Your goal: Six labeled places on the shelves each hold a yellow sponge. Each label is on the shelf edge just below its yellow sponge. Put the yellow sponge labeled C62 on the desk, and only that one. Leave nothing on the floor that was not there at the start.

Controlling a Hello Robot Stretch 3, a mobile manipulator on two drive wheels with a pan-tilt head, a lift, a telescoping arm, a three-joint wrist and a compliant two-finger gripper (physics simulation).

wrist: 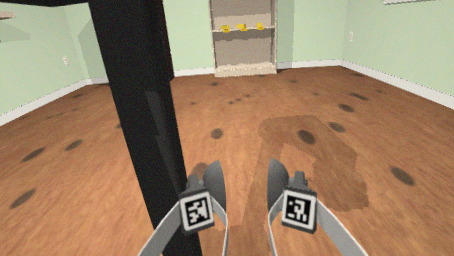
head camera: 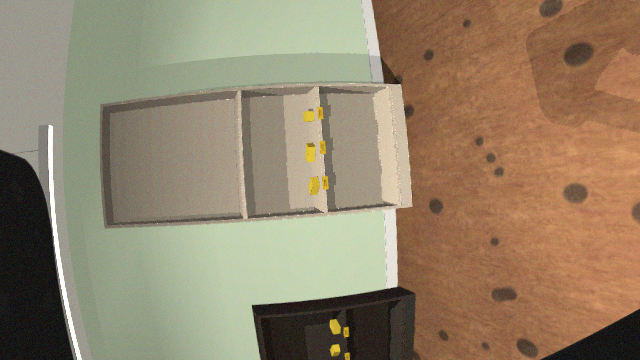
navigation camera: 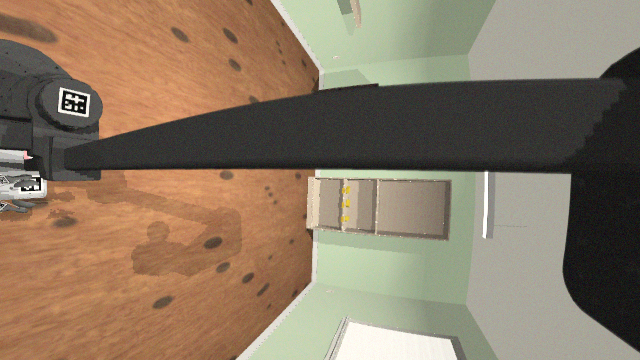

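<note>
A light shelf unit (head camera: 240, 155) (navigation camera: 377, 207) (wrist: 273, 50) stands against the green wall. Three yellow sponges sit in a row on one of its boards: one sponge (head camera: 309, 116), a middle sponge (head camera: 310, 152) and another sponge (head camera: 314, 186), each with a small yellow label on the board edge below. The label text is too small to read. A dark shelf unit (head camera: 408, 320) shows partly, with a sponge (head camera: 335, 326) and another sponge (head camera: 335, 350). Which is C62 cannot be told. My gripper (wrist: 245, 178) is open and empty, above the floor, far from the shelves. The desk does not show.
A thick dark upright post (navigation camera: 350, 130) (wrist: 145, 115) crosses the navigation view and stands left of my gripper in the wrist view. The brown floor (head camera: 500, 215) (navigation camera: 200, 310) has dark spots and shadows. A white panel (navigation camera: 400, 345) is on a side wall.
</note>
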